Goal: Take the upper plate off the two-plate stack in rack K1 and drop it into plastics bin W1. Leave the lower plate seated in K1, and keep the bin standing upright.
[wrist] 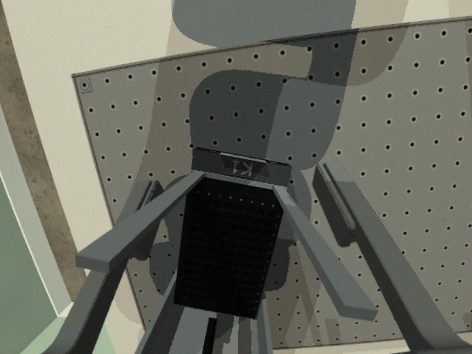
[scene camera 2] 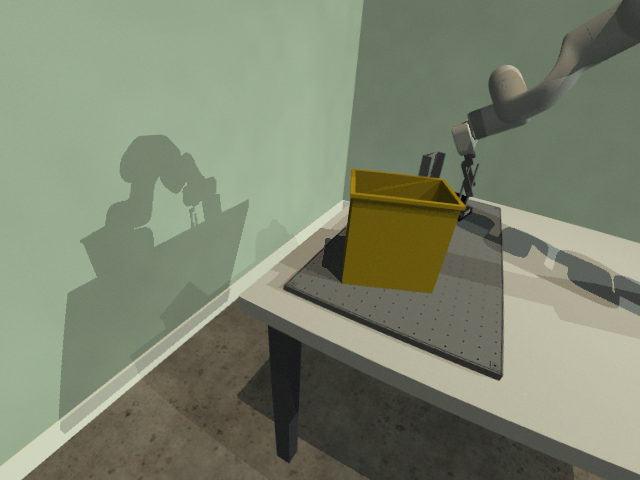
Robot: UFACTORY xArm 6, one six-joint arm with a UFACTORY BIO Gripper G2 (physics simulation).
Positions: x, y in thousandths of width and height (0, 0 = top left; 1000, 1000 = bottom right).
Scene:
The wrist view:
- my gripper: 501, 513
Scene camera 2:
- my gripper: 737, 397
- yellow bin W1: 624, 476

